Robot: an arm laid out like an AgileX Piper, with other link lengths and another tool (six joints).
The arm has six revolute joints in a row. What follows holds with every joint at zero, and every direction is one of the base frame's. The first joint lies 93.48 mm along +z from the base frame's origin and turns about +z. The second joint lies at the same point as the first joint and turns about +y. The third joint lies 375.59 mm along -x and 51.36 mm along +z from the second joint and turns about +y. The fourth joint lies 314.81 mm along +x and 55.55 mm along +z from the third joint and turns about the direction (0.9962, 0, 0.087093). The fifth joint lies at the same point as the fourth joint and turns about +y. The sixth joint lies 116.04 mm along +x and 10.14 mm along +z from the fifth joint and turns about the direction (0.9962, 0, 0.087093). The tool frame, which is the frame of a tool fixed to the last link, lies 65.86 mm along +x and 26.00 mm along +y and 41.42 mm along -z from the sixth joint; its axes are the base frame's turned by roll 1.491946, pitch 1.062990 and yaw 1.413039 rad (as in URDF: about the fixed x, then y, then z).
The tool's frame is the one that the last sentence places.
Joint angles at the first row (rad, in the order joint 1, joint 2, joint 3, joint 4, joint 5, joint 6):
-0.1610 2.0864 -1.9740 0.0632 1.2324 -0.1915
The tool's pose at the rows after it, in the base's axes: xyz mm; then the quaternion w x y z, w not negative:
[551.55 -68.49 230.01 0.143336 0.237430 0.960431 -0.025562]
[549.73 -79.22 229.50 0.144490 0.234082 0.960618 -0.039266]
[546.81 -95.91 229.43 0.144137 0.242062 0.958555 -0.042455]
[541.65 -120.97 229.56 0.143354 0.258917 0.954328 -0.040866]
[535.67 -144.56 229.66 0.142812 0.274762 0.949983 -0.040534]
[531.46 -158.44 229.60 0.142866 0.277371 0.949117 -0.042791]
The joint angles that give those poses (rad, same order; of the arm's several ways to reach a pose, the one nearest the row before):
-0.1610 2.0864 -1.9750 0.0242 1.2324 -0.1965
-0.1713 2.0864 -1.9750 0.0000 1.2324 -0.2095
-0.2007 2.0864 -1.9749 0.0000 1.2326 -0.2222
-0.2497 2.0864 -1.9750 0.0131 1.2327 -0.2384
-0.2955 2.0864 -1.9749 0.0229 1.2327 -0.2527
-0.3206 2.0864 -1.9750 0.0254 1.2327 -0.2728

